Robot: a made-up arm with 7 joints.
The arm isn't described. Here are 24 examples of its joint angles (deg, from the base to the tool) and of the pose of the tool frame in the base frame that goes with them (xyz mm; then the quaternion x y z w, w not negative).
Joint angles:
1: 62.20 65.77 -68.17 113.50 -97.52 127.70 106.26
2: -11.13 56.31 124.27 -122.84 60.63 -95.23 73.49
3: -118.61 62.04 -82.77 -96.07 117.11 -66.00 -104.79
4: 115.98 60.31 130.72 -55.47 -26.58 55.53 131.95
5: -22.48 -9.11 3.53 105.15 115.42 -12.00 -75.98
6: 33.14 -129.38 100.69 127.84 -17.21 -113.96 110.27
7: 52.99 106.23 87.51 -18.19 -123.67 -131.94 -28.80
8: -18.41 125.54 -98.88 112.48 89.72 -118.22 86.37
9: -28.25 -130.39 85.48 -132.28 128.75 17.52 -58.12
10: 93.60 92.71 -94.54 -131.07 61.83 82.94 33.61
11: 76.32 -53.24 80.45 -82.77 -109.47 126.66 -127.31
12: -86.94 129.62 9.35 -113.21 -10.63 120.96 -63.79
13: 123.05 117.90 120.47 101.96 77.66 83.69 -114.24
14: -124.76 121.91 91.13 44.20 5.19 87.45 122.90
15: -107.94 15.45 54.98 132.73 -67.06 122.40 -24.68
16: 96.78 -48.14 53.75 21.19 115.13 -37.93 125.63
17: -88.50 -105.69 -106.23 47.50 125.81 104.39 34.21
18: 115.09 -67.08 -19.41 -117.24 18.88 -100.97 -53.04
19: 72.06 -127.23 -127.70 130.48 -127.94 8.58 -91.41
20: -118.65 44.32 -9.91 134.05 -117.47 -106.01 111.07
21: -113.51 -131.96 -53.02 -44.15 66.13 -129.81 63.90
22: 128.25 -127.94 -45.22 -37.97 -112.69 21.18 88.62
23: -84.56 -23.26 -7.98 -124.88 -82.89 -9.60 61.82
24: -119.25 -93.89 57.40 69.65 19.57 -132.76 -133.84
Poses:
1: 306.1 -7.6 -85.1 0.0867 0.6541 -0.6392 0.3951
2: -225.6 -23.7 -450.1 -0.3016 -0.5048 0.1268 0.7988
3: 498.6 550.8 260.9 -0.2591 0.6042 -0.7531 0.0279
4: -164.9 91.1 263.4 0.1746 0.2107 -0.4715 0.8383
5: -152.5 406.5 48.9 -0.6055 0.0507 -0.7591 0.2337
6: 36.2 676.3 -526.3 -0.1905 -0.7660 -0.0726 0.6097
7: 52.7 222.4 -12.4 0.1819 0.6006 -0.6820 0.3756
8: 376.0 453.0 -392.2 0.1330 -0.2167 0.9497 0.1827
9: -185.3 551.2 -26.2 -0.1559 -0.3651 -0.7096 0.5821
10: -157.6 -696.8 -10.2 -0.9757 -0.1916 -0.1002 0.0365
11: -307.8 418.7 -142.0 -0.9403 -0.2177 0.2528 0.0666
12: 433.4 85.2 387.2 -0.1628 0.2482 0.8412 0.4519
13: 121.5 -550.7 -371.5 0.0784 -0.8003 -0.5700 0.1688
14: -21.0 243.5 731.3 0.4297 -0.2123 -0.7122 0.5129
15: -324.2 -74.5 306.3 -0.9941 -0.0618 -0.0641 0.0624
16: -441.0 344.5 -418.5 -0.9461 0.1564 0.0762 0.2732
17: -125.5 -460.8 492.9 -0.1305 -0.0715 0.1895 0.9705
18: -149.2 -89.2 -332.0 -0.8583 -0.3492 0.0171 0.3757
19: -273.7 637.9 -262.9 -0.2507 0.4127 -0.3983 0.7799
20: -258.8 249.3 111.7 -0.8989 0.4004 -0.1218 0.1298
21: 356.4 -632.6 388.7 -0.3740 -0.1878 -0.9046 0.0804
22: -33.4 -662.1 -685.4 -0.5843 0.0111 0.5737 0.5739
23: 334.5 -622.7 24.8 -0.2134 -0.2016 0.8478 0.4417
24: -57.3 -373.1 746.1 0.0165 0.5928 -0.5323 0.6041
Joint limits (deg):
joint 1: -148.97..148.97
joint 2: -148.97..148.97
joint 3: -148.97..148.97
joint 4: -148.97..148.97
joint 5: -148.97..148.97
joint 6: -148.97..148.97
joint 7: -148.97..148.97
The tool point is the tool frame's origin. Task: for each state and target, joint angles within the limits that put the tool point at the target. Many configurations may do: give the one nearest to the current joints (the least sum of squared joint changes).
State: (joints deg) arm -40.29 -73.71 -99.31 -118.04 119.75 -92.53 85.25
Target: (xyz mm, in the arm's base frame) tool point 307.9 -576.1 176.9
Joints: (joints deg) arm -60.17 -51.45 -110.62 -118.09 132.80 -96.18 84.61
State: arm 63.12 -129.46 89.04 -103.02 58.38 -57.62 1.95
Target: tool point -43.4 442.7 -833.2
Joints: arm 96.71 -131.19 108.14 -88.87 11.72 -77.46 10.85
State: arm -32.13 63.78 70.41 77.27 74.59 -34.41 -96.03
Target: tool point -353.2 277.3 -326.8
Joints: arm -26.72 50.63 93.56 69.78 90.82 -1.15 -107.73
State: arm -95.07 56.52 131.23 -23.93 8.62 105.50 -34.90
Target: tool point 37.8 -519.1 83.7
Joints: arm -77.90 11.19 131.10 -16.46 29.04 103.20 -28.10
